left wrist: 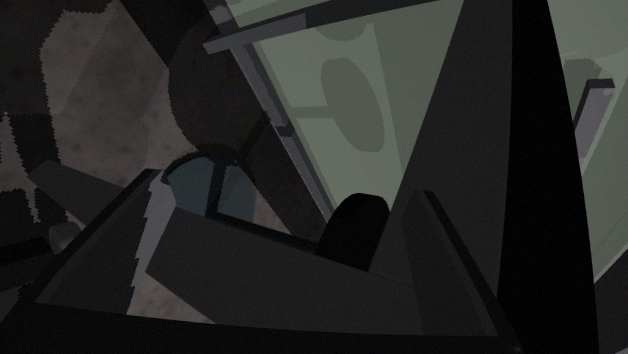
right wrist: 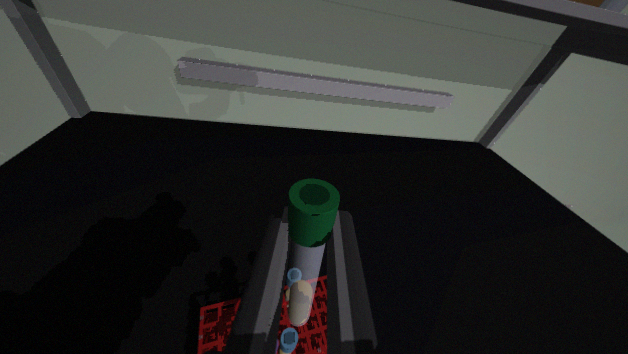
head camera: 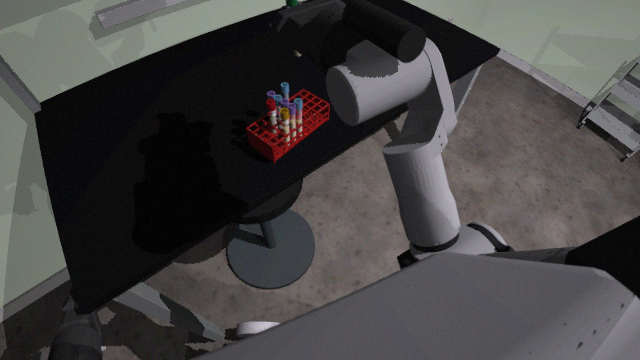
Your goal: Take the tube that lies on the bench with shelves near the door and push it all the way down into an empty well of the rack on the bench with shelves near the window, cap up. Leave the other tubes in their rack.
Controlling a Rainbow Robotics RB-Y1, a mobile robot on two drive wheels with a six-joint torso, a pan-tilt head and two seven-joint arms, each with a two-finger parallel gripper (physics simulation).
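Frame: origin at the robot's base, x left, y ahead, z down, level; millimetres.
Seen in the pictures: left gripper, fingertip midpoint: [left wrist: 289,196]; right gripper, fingertip midpoint: [right wrist: 310,222] [head camera: 291,9].
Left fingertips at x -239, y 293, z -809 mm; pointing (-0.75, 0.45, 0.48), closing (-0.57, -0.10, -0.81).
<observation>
A point is followed by its place in that frame.
My right gripper [head camera: 289,24] @(x -595, y -197, z -1238 mm) [right wrist: 310,222] @(x -595, y -197, z -1238 mm) is shut on the green-capped tube [head camera: 291,2] @(x -579, y -198, z -1257 mm) [right wrist: 312,227] @(x -580, y -202, z -1256 mm). The tube is cap up, with its pale rounded bottom below the fingers, above the dark bench [head camera: 190,85] @(x -842, y 129, z -914 mm) [right wrist: 425,210] @(x -1060, y -365, z -914 mm). In the head view it is held behind the red rack [head camera: 274,151] @(x -552, y -143, z -923 mm) [right wrist: 201,330] @(x -568, y -101, z -971 mm); in the right wrist view the rack shows below and behind it. Several tubes with red, yellow [head camera: 285,114] @(x -562, y -176, z -1030 mm), purple and blue caps [head camera: 285,87] [right wrist: 289,339] stand in the rack, among empty wells. My left gripper [left wrist: 289,196] @(x -239, y 293, z -809 mm) is open and empty, away from the rack.
A stool with a round grey base [head camera: 295,255] @(x -631, y -158, z -30 mm) stands at the near side of the bench. A pale ledge [head camera: 145,13] @(x -1034, y 281, z -1068 mm) [right wrist: 315,85] @(x -1183, y 79, z -1090 mm) runs along the wall behind. A stepped metal frame [head camera: 612,127] @(x -1407, y -2639, z -183 mm) is at the far right. My right arm [head camera: 425,200] @(x -254, y -349, z -1172 mm) reaches over the bench edge.
</observation>
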